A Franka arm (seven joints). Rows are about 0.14 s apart.
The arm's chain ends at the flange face. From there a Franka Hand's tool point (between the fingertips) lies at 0.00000 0.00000 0.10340 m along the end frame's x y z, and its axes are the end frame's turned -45 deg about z.
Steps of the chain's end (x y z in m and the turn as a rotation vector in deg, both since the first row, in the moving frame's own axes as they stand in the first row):
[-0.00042 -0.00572 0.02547 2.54 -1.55 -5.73]
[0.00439 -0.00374 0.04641 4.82 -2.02 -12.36]
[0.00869 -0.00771 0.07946 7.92 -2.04 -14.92]
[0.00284 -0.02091 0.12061 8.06 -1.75 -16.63]
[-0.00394 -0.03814 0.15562 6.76 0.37 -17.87]
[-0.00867 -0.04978 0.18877 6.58 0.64 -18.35]
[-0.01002 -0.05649 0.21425 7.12 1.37 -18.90]
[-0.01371 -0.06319 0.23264 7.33 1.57 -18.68]
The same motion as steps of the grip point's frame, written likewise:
[0.00475 -0.00961 0.02533 2.89 0.70 -5.73]
[0.00835 -0.00857 0.04598 4.84 1.98 -12.36]
[0.01735 -0.01280 0.07841 7.04 4.16 -14.92]
[0.02290 -0.02624 0.11955 6.94 4.46 -16.63]
[0.03185 -0.03916 0.15490 4.52 5.04 -17.87]
[0.03690 -0.05023 0.18809 4.20 5.11 -18.35]
[0.04227 -0.05598 0.21343 4.07 6.00 -18.90]
[0.04493 -0.06341 0.23176 4.07 6.29 -18.68]

